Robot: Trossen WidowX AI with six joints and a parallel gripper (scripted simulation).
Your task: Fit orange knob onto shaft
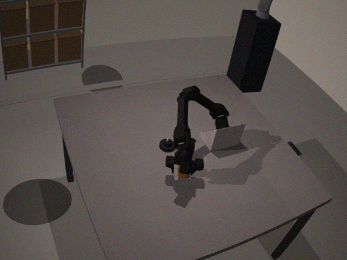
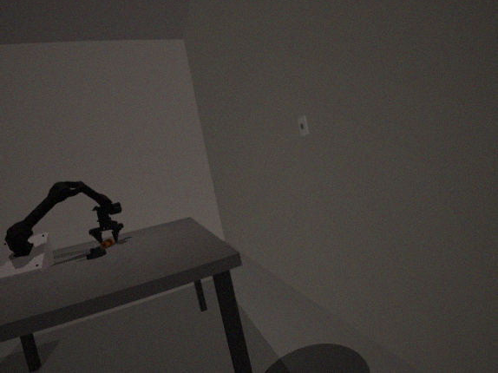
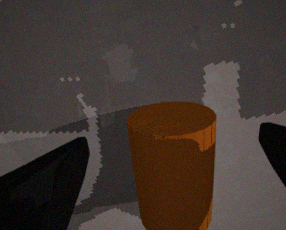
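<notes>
My gripper tip is now 10 mm below the orange knob. Also, from my gripper tip: round black pedestal 10 mm ahead, 220 mm to the right, 20 mm above.
</notes>
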